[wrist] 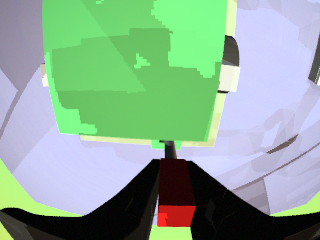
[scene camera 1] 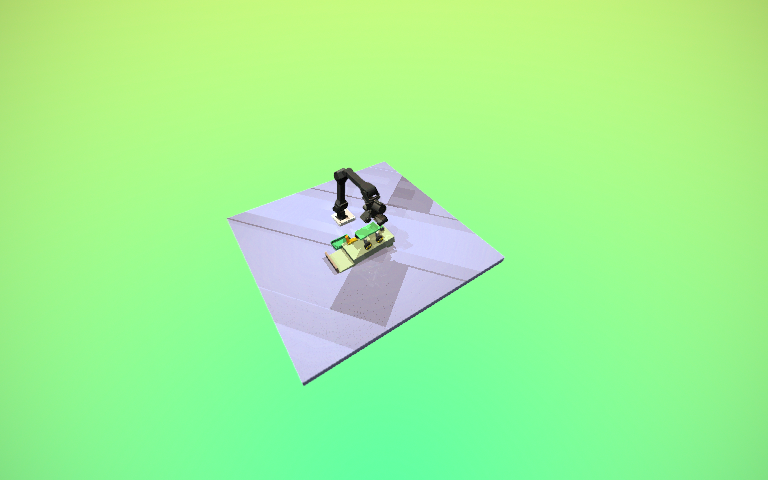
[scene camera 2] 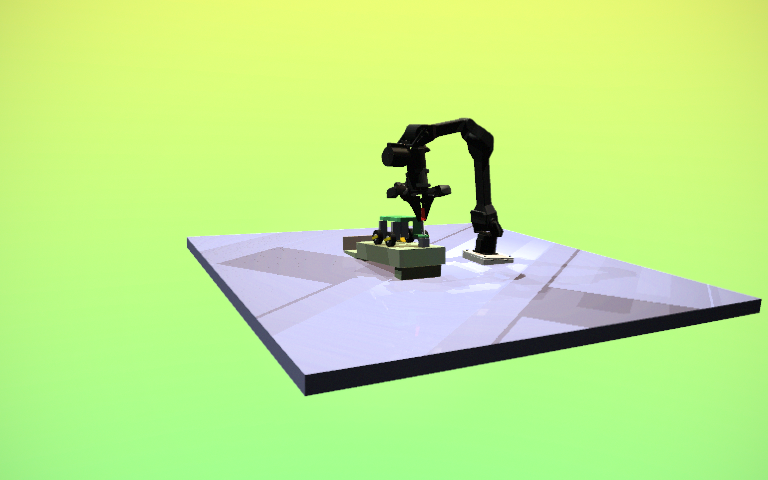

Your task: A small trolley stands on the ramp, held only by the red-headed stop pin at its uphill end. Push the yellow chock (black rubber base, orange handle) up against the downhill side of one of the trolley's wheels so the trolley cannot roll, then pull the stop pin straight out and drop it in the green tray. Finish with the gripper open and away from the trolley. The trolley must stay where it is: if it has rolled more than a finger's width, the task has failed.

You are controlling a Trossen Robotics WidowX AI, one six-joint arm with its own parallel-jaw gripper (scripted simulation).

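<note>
My gripper (scene camera 2: 422, 221), (wrist: 171, 166) is visible in scene camera 2 and the wrist view. The same views contain a trolley (scene camera 2: 400, 227), (wrist: 148, 77). A red-headed stop pin (wrist: 175, 205) is visible as well.
</note>
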